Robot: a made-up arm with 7 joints. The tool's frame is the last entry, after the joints. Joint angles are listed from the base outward. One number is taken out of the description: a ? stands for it. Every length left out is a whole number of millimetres.
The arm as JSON. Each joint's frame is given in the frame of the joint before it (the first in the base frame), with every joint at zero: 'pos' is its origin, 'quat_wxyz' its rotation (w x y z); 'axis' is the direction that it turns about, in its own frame. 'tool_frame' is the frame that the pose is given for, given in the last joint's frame.
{
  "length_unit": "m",
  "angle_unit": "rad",
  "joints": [
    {
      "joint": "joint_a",
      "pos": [
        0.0,
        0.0,
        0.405
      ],
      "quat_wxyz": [
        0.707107,
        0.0,
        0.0,
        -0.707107
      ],
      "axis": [
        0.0,
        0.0,
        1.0
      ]
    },
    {
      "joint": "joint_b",
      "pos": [
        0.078,
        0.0,
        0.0
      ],
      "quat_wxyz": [
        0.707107,
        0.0,
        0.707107,
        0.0
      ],
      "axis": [
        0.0,
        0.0,
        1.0
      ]
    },
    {
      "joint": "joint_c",
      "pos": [
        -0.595,
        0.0,
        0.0
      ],
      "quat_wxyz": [
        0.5,
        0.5,
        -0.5,
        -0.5
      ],
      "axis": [
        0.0,
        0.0,
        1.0
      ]
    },
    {
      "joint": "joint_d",
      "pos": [
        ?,
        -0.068,
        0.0
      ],
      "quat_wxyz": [
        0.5,
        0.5,
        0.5,
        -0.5
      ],
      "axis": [
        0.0,
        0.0,
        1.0
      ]
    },
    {
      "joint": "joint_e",
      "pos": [
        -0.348,
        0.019,
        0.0
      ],
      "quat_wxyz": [
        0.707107,
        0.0,
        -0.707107,
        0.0
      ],
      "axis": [
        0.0,
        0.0,
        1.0
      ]
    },
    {
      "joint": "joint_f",
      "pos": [
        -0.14,
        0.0,
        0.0
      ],
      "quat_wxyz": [
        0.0,
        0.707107,
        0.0,
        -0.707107
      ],
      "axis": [
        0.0,
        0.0,
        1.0
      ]
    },
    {
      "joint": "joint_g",
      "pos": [
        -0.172,
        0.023,
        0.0
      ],
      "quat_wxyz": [
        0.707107,
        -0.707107,
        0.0,
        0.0
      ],
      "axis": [
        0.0,
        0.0,
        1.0
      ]
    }
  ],
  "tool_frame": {
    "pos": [
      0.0,
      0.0,
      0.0
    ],
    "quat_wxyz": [
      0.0,
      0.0,
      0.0,
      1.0
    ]
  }
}
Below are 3 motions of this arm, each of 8 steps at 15 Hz.
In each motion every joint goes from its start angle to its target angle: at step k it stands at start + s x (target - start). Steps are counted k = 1, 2, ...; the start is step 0. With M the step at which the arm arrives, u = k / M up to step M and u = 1 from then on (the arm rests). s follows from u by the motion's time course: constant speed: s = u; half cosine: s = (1 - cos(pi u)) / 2; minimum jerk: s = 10 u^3 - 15 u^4 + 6 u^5.
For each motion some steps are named. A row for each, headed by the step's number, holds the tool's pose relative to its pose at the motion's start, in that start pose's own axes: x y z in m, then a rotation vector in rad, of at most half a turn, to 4 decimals.
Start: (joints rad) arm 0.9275 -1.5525 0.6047 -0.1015 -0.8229 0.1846 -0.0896
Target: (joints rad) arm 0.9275 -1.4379 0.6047 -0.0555 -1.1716 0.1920 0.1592
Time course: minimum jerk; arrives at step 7
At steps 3, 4, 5, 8:
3: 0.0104 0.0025 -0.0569 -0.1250 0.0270 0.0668
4: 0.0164 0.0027 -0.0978 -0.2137 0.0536 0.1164
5: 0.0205 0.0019 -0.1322 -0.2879 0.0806 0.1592
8: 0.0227 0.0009 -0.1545 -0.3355 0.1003 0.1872

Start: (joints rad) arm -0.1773 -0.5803 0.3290 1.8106 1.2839 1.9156 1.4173
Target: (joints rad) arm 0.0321 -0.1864 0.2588 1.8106 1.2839 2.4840 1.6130
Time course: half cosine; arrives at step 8
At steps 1, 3, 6, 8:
1: -0.0056 0.0002 -0.0107 0.0256 -0.0117 0.0029
3: -0.0382 0.0054 -0.0885 0.2028 -0.1036 0.0367
6: -0.0655 0.0309 -0.2477 0.5294 -0.3255 0.1743
8: -0.0640 0.0401 -0.2889 0.6091 -0.3905 0.2268

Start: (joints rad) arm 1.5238 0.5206 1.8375 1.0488 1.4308 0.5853 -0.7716
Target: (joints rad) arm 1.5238 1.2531 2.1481 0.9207 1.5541 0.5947 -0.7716
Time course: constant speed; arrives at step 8
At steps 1, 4, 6, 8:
1: -0.0318 -0.0261 0.0804 0.0298 -0.0789 -0.0230
4: -0.1815 -0.0903 0.2984 0.1167 -0.3214 -0.0622
6: -0.3204 -0.1194 0.4152 0.1694 -0.4862 -0.0635
8: -0.4832 -0.1367 0.5019 0.2150 -0.6517 -0.0452

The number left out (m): -0.029
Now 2 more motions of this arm.
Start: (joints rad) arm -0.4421 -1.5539 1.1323 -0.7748 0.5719 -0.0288 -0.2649
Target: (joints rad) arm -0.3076 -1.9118 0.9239 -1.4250 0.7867 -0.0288 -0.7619
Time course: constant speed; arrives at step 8
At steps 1, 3, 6, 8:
1: -0.0153 0.0107 -0.0193 -0.0269 0.0345 -0.0845
3: -0.0482 0.0219 -0.0538 -0.0831 0.0870 -0.2660
6: -0.1030 0.0151 -0.0932 -0.1623 0.1264 -0.5659
8: -0.1433 -0.0028 -0.1106 -0.2034 0.1291 -0.7812

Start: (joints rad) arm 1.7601 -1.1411 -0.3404 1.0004 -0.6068 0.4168 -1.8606
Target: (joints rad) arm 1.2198 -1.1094 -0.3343 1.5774 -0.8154 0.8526 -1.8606
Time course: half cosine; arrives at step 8
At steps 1, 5, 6, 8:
1: -0.0054 -0.0076 0.0216 0.0135 0.0076 -0.0005
5: -0.0273 -0.1970 0.3591 0.1918 0.2073 -0.0242
6: -0.0121 -0.2565 0.4276 0.2175 0.2763 -0.0285
8: 0.0079 -0.3123 0.4825 0.2335 0.3446 -0.0295

